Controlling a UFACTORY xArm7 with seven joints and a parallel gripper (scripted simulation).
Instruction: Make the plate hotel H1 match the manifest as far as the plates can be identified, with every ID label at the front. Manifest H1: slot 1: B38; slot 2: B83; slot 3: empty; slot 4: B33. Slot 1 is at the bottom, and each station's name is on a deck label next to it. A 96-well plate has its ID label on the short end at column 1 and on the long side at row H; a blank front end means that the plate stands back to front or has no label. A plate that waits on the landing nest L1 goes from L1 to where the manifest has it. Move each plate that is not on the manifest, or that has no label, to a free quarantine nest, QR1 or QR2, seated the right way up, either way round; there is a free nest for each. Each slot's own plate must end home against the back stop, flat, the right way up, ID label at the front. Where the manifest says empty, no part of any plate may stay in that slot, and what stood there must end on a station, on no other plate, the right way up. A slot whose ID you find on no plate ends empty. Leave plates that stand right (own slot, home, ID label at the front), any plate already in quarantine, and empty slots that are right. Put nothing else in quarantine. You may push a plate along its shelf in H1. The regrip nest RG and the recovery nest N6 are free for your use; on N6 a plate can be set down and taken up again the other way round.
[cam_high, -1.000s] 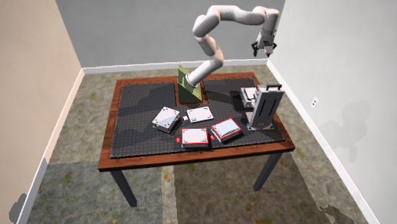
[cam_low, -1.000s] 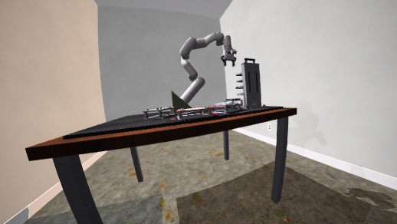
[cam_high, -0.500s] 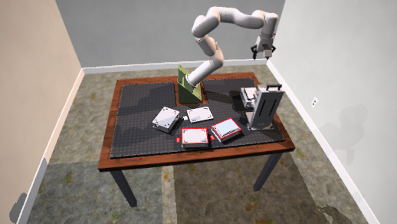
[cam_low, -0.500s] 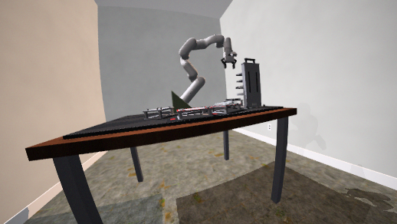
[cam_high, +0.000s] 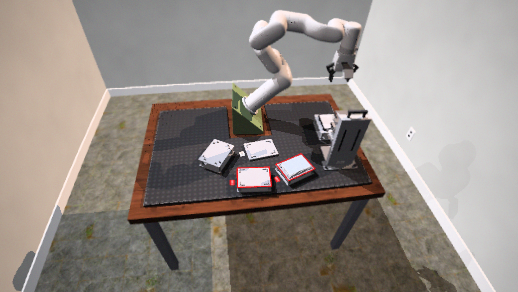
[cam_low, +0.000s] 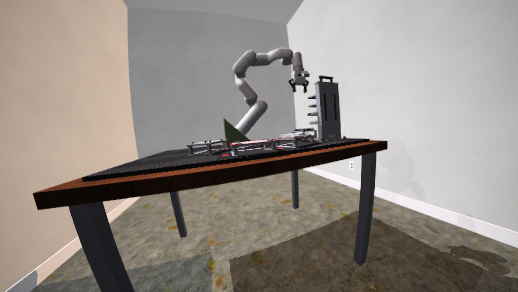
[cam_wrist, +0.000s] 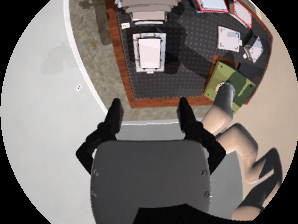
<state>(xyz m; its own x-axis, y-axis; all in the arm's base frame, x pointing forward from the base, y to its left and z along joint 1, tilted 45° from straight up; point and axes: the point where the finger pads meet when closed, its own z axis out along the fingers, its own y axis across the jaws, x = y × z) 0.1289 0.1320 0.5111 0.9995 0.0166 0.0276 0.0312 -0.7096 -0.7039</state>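
Now: hand 10 mm short of the plate and 280 mm above it. The rest, counted from my hand: H1 deck label 130 mm ahead, 100 mm to the left, 350 mm below; then QR1 deck label 360 mm ahead, 340 mm to the right, 350 mm below.
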